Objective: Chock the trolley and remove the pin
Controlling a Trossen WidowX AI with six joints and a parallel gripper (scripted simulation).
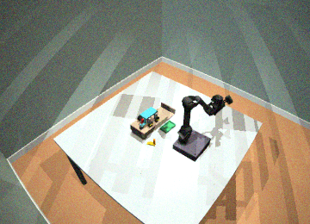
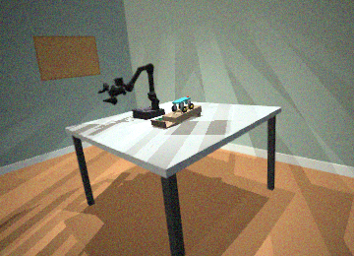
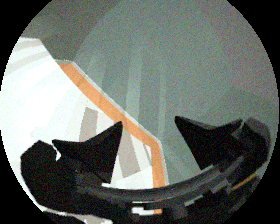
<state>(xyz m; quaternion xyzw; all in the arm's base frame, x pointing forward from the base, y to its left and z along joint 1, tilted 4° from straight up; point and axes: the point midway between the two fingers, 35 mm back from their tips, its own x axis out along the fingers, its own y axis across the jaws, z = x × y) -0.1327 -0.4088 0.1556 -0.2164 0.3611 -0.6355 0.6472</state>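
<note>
Right now my gripper tip is 440 mm short of the red-headed stop pin, 520 mm to the right of it and 110 mm above it. The rest, counted from my gripper tip: yellow chock 330 mm ahead, 560 mm to the left, 220 mm below; trolley 460 mm ahead, 430 mm to the left, 130 mm below.
</note>
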